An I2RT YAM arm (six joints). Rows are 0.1 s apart.
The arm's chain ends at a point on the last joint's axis. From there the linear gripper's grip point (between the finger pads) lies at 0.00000 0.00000 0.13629 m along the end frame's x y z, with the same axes.
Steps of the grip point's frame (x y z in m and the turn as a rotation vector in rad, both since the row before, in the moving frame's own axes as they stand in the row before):
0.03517, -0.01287, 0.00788, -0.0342, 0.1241, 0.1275
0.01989, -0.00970, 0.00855, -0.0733, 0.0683, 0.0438
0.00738, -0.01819, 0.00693, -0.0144, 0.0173, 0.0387
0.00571, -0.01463, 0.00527, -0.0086, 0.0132, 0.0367
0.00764, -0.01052, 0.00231, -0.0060, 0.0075, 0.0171
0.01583, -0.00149, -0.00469, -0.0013, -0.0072, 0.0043
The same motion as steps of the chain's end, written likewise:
0.01865, -0.01858, 0.00901, -0.0342, 0.1241, 0.1275
0.01082, -0.01987, 0.00923, -0.0733, 0.0683, 0.0438
0.00506, -0.02020, 0.00696, -0.0144, 0.0173, 0.0387
0.00393, -0.01583, 0.00529, -0.0086, 0.0132, 0.0367
0.00662, -0.01135, 0.00232, -0.0060, 0.0075, 0.0171
0.01681, -0.00167, -0.00469, -0.0013, -0.0072, 0.0043

